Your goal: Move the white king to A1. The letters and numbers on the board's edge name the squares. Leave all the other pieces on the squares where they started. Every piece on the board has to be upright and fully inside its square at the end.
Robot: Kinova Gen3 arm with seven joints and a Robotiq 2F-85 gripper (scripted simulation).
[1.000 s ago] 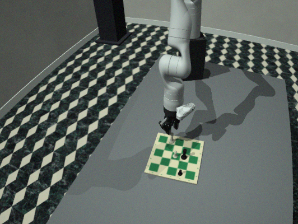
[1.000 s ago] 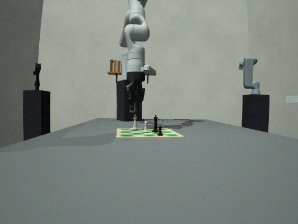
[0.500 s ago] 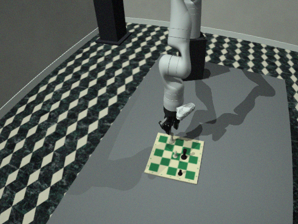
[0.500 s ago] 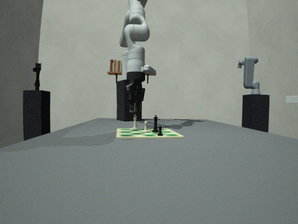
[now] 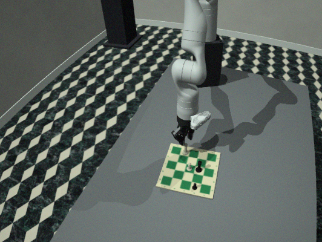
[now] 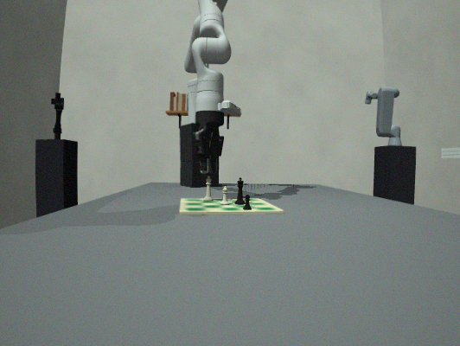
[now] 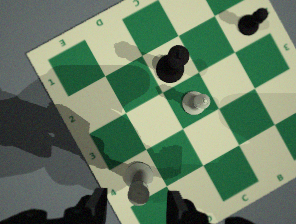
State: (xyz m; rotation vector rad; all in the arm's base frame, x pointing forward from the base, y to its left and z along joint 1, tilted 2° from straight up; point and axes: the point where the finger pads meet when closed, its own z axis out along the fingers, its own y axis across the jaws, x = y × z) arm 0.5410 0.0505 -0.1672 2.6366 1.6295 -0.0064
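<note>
The white king lies 60 mm below my hand. Round my hand: small white piece: 70 mm below, 70 mm ahead, 40 mm to the left; tall black piece: 80 mm to the left, 70 mm ahead, 60 mm below; chessboard: 90 mm below, 70 mm ahead, 40 mm to the left.
</note>
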